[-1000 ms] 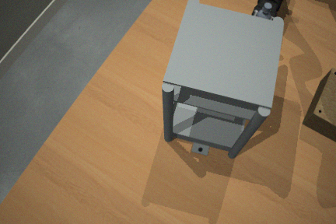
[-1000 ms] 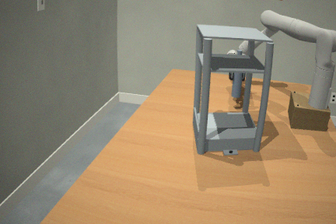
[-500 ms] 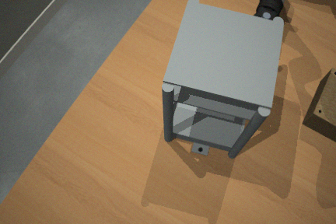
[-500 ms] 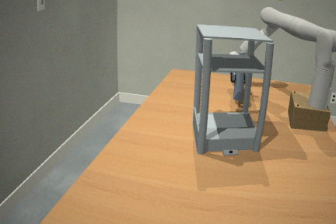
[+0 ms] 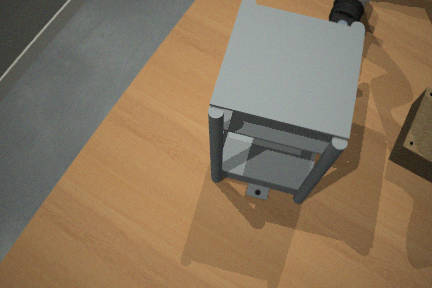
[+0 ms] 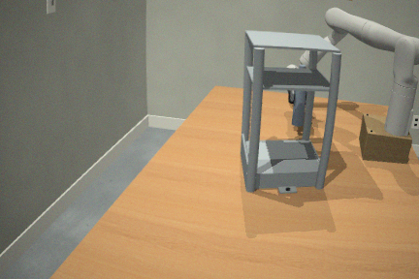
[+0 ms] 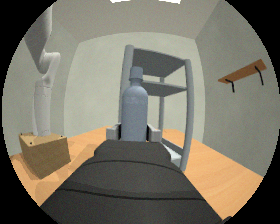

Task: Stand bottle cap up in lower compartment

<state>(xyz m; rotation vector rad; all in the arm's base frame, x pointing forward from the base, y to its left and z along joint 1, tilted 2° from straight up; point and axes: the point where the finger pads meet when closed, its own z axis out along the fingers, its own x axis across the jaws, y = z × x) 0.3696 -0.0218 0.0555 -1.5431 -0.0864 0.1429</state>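
My gripper is now 20 mm short of the grey shelving unit, 220 mm to the right of it and 30 mm below it.
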